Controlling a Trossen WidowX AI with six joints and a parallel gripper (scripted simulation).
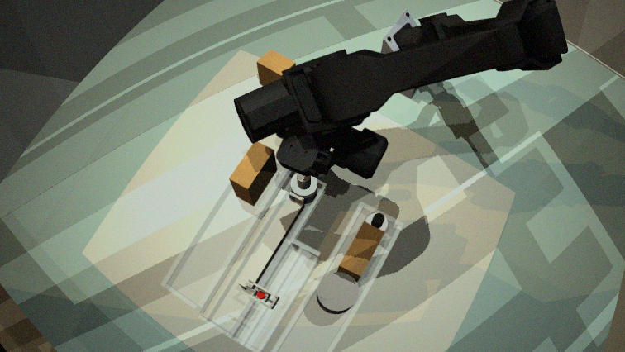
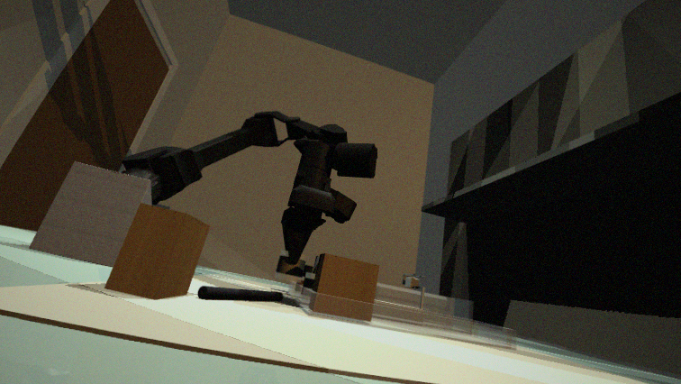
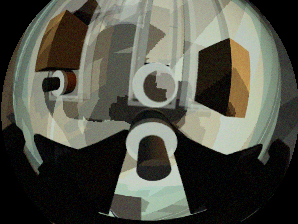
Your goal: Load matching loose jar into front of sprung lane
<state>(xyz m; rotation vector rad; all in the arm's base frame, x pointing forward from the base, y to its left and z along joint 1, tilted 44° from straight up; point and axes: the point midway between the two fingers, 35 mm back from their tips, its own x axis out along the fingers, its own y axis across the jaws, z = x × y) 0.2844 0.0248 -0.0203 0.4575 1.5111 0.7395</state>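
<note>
Now: gripper tip 9 cm to the left of the dark cylinder, 5 cm above it and 4 cm past it. From my gripper tip the other things lie so: red marker 22 cm ahead, 7 cm to the left, 2 cm above; then grey disc 15 cm to the left, 15 cm ahead, 3 cm below.
</note>
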